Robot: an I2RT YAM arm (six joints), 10 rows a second.
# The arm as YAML. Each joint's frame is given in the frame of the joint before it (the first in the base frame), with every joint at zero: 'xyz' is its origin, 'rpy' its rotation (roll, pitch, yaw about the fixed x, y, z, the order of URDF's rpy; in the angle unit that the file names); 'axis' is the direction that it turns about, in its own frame. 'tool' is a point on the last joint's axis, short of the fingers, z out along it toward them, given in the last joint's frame.
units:
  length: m
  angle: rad
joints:
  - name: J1
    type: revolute
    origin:
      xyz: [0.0, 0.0, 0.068]
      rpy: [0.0, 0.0, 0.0]
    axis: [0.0, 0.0, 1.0]
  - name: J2
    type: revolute
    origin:
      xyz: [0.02, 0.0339, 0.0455]
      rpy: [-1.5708, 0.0, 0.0]
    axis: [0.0, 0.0, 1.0]
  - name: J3
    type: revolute
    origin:
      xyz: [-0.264, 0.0, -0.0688]
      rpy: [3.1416, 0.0, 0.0]
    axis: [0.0, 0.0, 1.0]
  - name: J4
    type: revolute
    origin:
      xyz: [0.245, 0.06, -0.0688]
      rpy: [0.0, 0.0, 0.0]
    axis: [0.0, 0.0, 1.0]
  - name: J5
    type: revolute
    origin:
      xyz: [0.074, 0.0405, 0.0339]
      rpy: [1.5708, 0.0, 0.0]
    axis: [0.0, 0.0, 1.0]
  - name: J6
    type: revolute
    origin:
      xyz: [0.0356, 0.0, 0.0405]
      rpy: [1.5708, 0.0, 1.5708]
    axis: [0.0, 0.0, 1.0]
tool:
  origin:
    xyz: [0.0, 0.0, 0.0]
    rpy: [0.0, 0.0, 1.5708]
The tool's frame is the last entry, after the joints.
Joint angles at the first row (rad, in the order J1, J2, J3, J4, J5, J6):
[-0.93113 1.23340 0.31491 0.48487 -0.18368 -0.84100]
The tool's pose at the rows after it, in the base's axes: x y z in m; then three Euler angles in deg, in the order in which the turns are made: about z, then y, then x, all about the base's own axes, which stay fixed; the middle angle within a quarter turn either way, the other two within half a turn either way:
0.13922, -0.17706, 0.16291, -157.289, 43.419, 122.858
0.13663, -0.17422, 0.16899, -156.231, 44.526, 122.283
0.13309, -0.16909, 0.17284, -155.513, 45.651, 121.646
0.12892, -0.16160, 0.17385, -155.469, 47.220, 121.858
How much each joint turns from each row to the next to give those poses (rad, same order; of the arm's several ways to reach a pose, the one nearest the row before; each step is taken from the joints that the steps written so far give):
[-0.00342 -0.03105 -0.00515 -0.00535 -0.00780 0.00116]
[-0.00503 -0.04524 0.00026 -0.03253 -0.02054 0.01215]
[-0.00213 -0.05052 -0.01207 -0.02457 -0.01806 0.00691]
[0.00064 -0.05597 -0.02224 -0.02716 -0.02618 0.00526]

